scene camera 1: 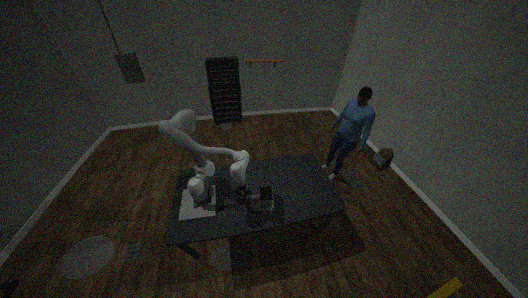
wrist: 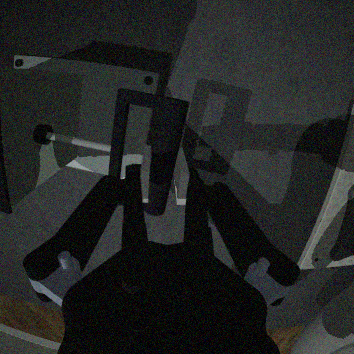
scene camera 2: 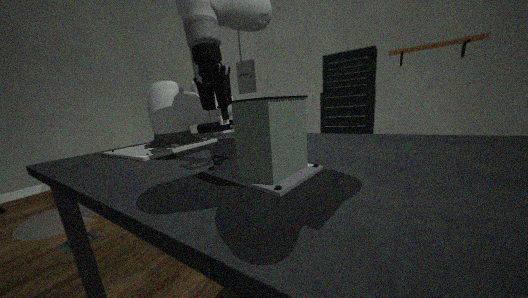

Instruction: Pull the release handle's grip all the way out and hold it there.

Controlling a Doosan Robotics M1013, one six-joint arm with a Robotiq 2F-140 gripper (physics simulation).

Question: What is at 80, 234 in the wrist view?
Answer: My gripper.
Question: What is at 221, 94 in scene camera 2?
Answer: My gripper.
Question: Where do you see a base plate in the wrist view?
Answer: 100, 81
